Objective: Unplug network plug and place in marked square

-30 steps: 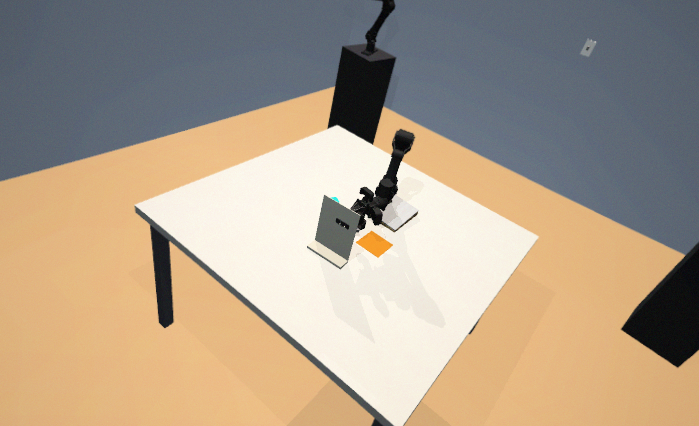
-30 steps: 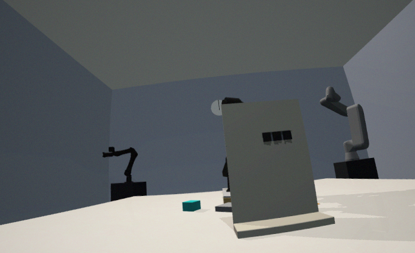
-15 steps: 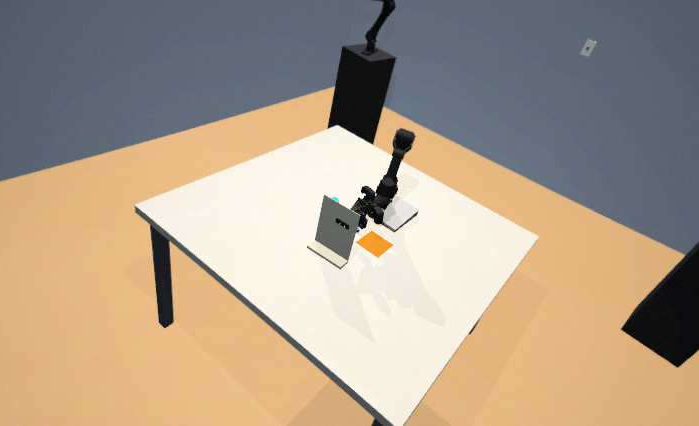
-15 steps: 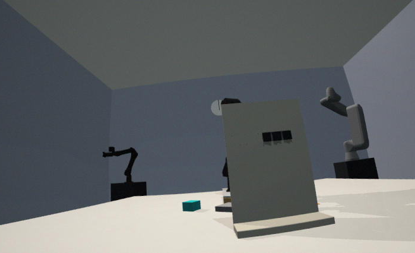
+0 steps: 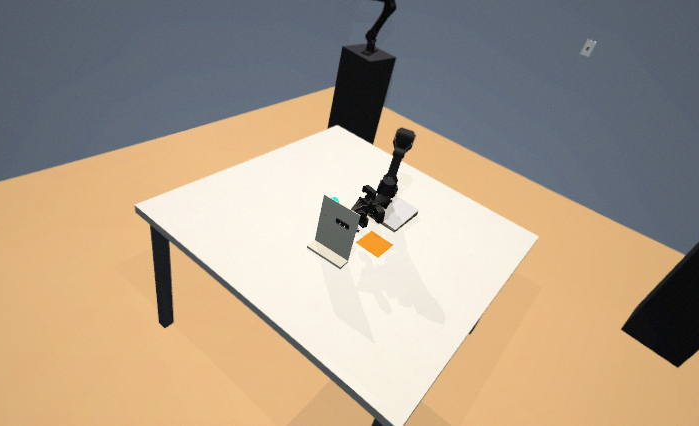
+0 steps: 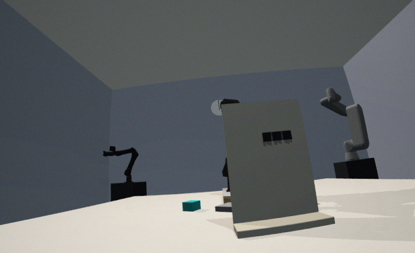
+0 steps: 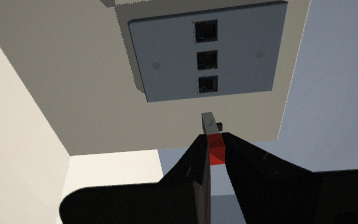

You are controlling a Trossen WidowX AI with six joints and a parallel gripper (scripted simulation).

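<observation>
The orange marked square is 12 cm behind my gripper tip, 8 cm to the left of it and 16 cm below it. The rest, counted from my gripper tip: network plug (right at my gripper tip); then upright panel (9 cm ahead, 3 cm to the left, 6 cm below); then teal block (14 cm behind, 22 cm to the right, 15 cm below).
</observation>
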